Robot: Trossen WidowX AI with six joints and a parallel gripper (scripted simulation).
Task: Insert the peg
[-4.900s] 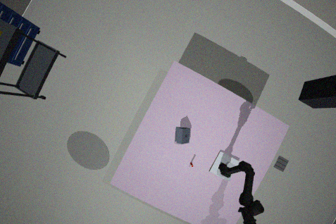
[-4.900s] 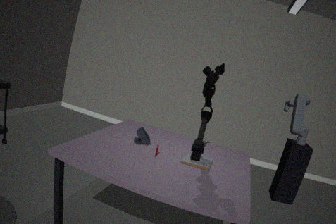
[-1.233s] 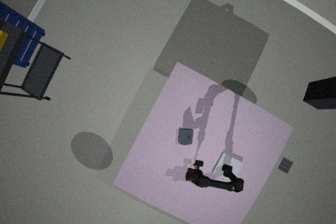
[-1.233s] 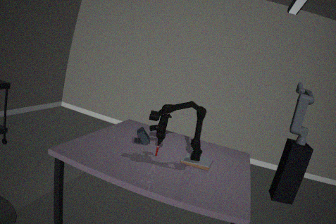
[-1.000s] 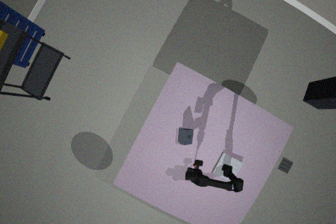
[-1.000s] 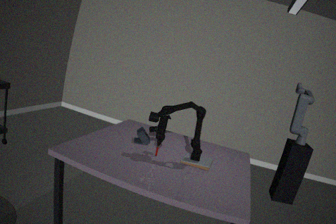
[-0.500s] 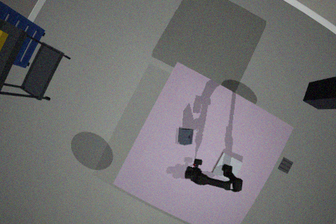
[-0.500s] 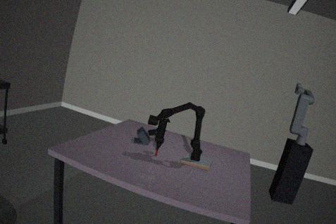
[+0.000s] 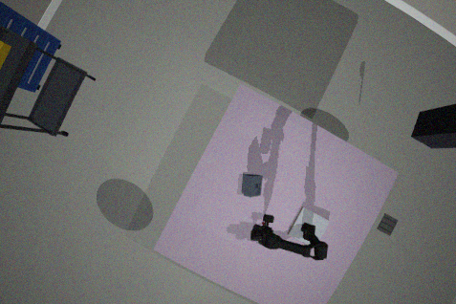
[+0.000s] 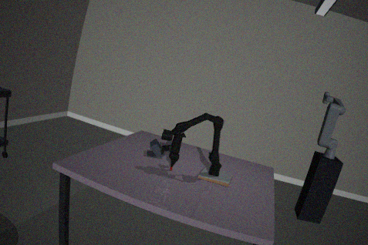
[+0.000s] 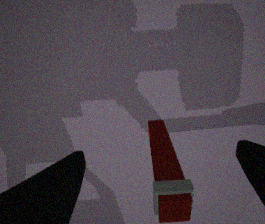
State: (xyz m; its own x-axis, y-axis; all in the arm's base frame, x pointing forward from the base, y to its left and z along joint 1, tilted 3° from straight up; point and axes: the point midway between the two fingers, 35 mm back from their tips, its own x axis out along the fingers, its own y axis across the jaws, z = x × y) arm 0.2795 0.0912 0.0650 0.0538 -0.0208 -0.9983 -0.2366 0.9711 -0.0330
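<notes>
My gripper tip is now 1 cm below the red peg. Round my gripper tip: grey sloped panel: 21 cm to the right, 18 cm ahead, 1 cm above.
</notes>
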